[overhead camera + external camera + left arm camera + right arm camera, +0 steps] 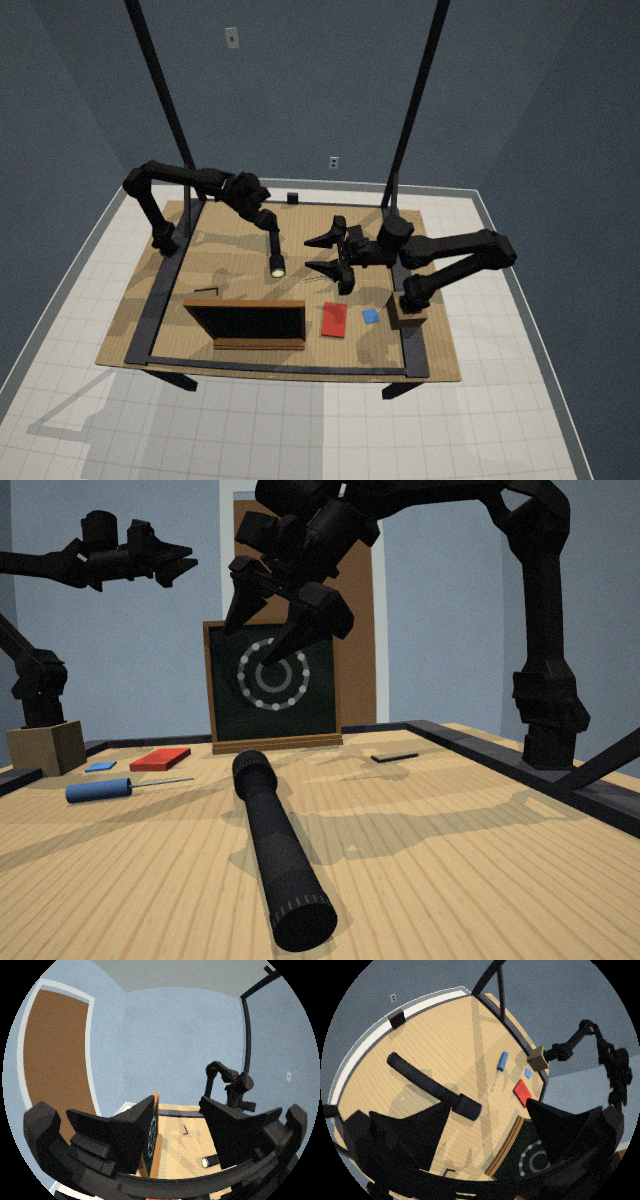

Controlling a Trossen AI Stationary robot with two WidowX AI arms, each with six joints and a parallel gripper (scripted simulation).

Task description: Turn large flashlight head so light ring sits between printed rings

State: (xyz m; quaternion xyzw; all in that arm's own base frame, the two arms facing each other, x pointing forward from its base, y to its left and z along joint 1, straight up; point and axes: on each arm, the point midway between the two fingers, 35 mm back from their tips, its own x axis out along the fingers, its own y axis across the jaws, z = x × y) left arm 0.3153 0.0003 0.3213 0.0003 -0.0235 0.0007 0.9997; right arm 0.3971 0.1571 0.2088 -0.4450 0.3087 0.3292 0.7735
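Now: left hand 39 cm above the flashlight head, 19 cm to the left of it and 15 cm past it. Round my left hand: small blue block (42 cm below, 19 cm to the left, 7 cm behind); red block (41 cm below, 6 cm to the left, 2 cm behind).
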